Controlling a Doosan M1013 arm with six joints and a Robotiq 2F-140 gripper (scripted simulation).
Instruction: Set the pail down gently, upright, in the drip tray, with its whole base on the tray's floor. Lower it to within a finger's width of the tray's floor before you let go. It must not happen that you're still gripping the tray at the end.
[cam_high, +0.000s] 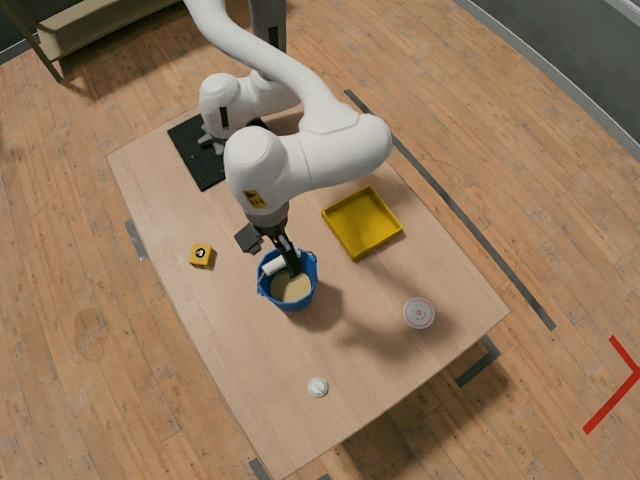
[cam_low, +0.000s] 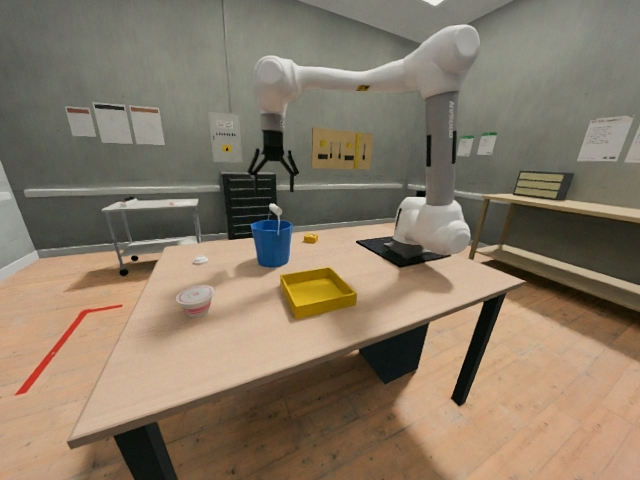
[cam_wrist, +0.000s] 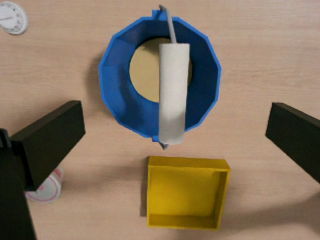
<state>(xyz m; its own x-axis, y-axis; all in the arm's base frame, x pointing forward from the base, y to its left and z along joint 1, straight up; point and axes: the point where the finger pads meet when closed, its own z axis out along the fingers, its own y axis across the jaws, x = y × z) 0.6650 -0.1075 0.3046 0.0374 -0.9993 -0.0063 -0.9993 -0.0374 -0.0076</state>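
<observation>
Now: the pail handle 11 cm below my hand. The rest, counted from my hand: blue pail: 17 cm below, 1 cm ahead; then yellow drip tray: 32 cm to the left, 30 cm below, 6 cm behind.
</observation>
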